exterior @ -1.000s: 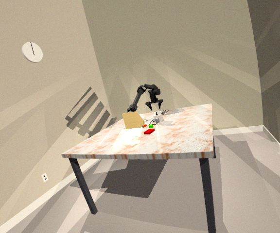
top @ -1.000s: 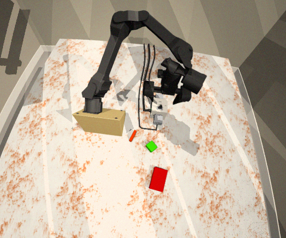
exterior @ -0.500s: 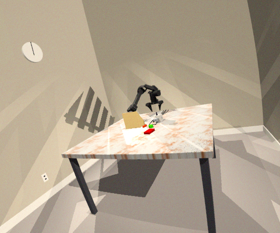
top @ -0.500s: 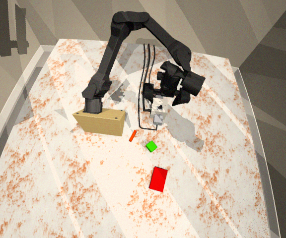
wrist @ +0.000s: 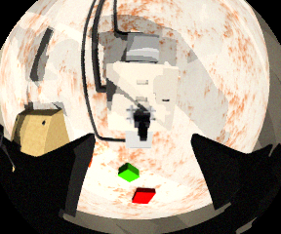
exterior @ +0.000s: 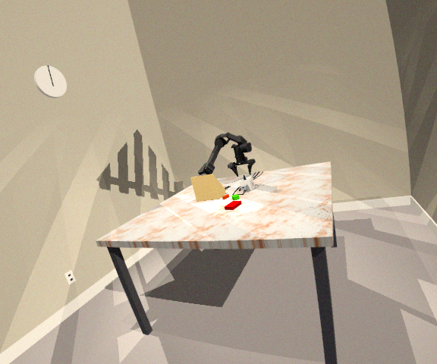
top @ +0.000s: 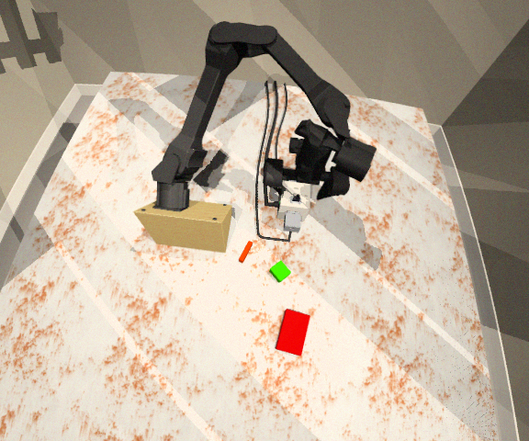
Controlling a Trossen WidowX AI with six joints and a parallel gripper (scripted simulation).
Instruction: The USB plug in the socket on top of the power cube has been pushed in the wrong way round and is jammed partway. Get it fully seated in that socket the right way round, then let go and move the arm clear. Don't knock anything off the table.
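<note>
Now: the dark usb plug 2 cm below my gripper tip. From my gripper tip the other things lie so: flat red block: 3 cm ahead, 31 cm to the right, 10 cm below; orange stick: 11 cm behind, 13 cm to the right, 10 cm below; green cube: 2 cm behind, 17 cm to the right, 10 cm below.
</note>
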